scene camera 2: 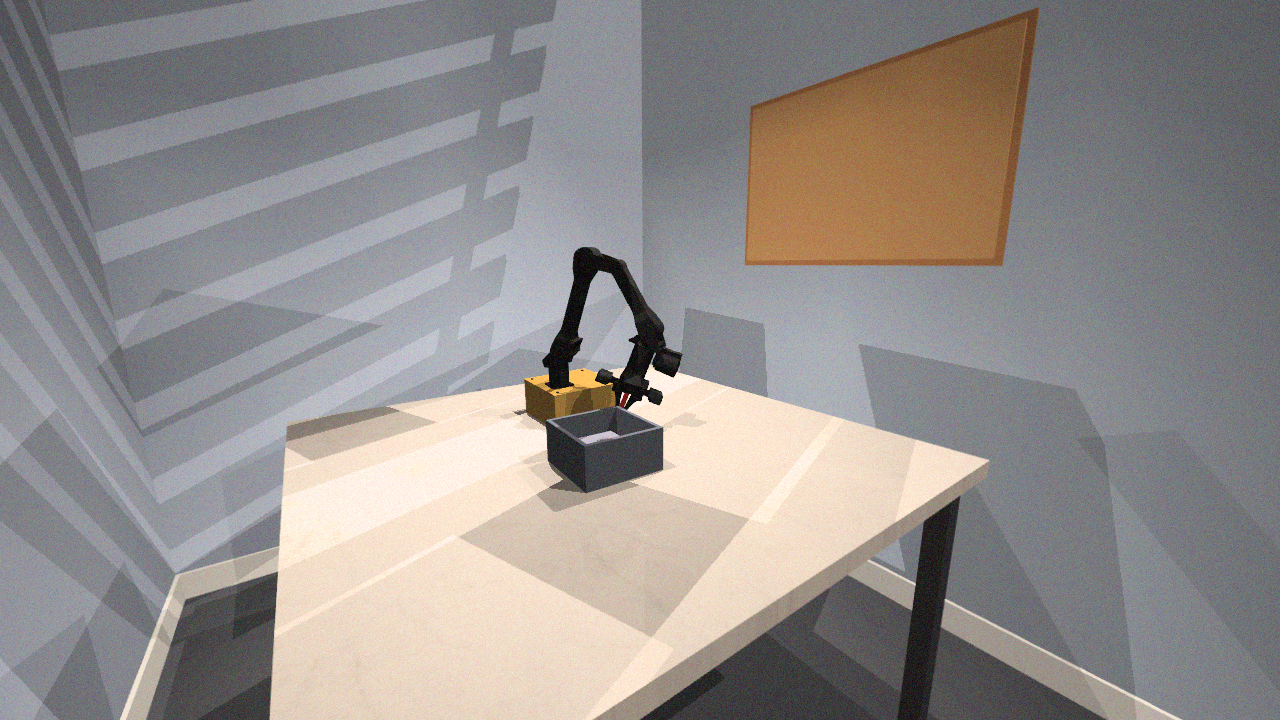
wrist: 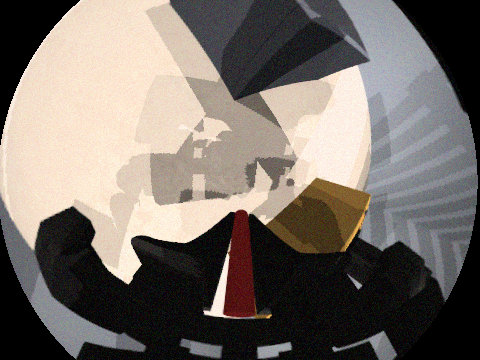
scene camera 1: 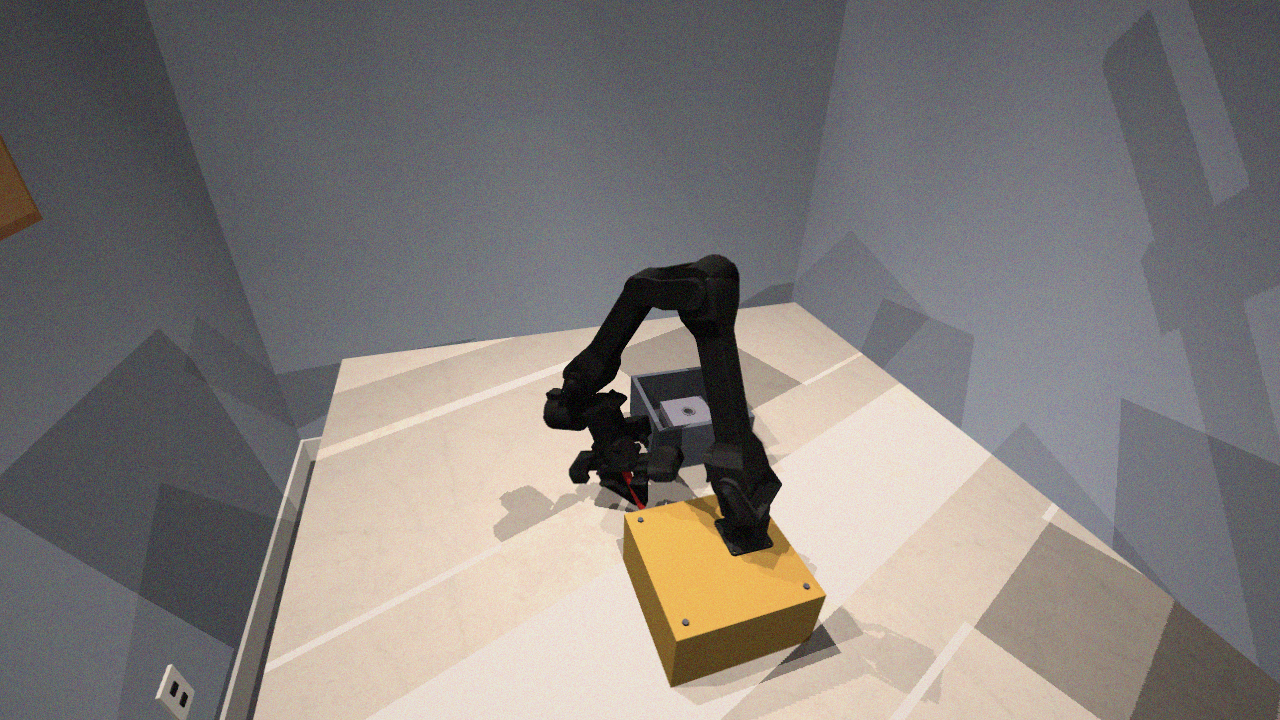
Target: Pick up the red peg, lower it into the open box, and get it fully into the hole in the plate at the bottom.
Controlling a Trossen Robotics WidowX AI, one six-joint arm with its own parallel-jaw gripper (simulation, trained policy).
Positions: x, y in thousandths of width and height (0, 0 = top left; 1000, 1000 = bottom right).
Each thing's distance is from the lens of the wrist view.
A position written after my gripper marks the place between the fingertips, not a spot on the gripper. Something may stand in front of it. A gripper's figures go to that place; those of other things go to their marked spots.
my gripper (wrist: 503, 604): 0.10 m
red peg (wrist: 499, 838): 0.06 m
